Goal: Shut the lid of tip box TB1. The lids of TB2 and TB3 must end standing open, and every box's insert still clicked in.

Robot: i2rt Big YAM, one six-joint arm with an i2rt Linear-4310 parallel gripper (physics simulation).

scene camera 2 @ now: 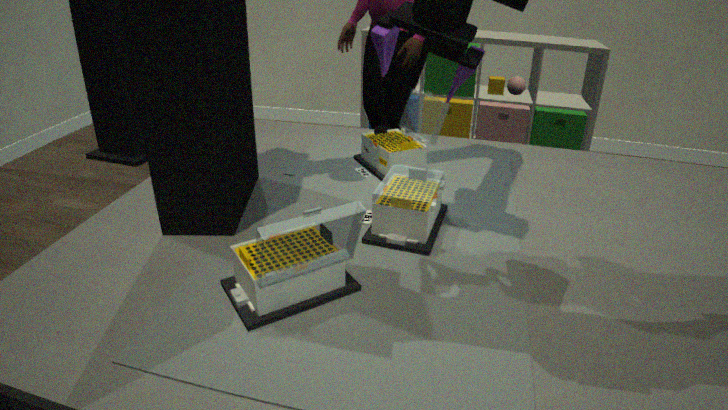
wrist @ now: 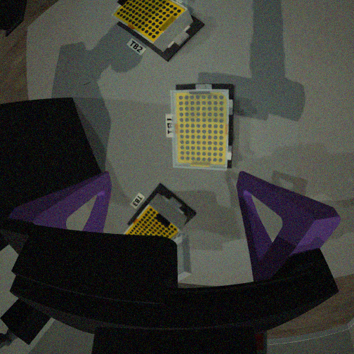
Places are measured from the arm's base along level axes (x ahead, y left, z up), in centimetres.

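Pixels of known places: gripper, fingertip midpoint: (scene camera 2: 415, 87).
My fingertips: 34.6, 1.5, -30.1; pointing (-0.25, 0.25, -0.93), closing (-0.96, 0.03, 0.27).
Note:
Ahead of a thing's pixels: the offset from my fingertips to its top centre, as dx, dy, dz. "spot": to the spot under its first point.
Box TB1 {-1.5, +1.7, -15.2} (scene camera 2: 399, 221) (wrist: 202, 127) has its clear lid lying down flat over the yellow insert; it looks shut, but whether it is latched I cannot tell. TB2 {-9.9, +22.7, -16.4} (scene camera 2: 396, 160) (wrist: 155, 20) is the far box; its clear lid {spot: -1.1, +26.1, -12.8} (scene camera 2: 436, 121) stands open. TB3 {-11.7, -19.1, -16.4} (scene camera 2: 300, 292) (wrist: 152, 223) is the near-left box in scene camera 2; its lid {spot: -1.6, -21.1, -11.7} (scene camera 2: 352, 231) (wrist: 185, 260) stands open. All three yellow inserts look level in their boxes; the clicks are too small to see. My gripper (scene camera 2: 416, 88) (wrist: 173, 178) is open and empty, high above the table and apart from the boxes.
A large black block (scene camera 2: 203, 117) (wrist: 45, 155) stands at the left of the boxes. Each box sits on a dark base plate. A shelf unit (scene camera 2: 597, 96) with coloured bins and a standing person (scene camera 2: 389, 96) are behind the table.

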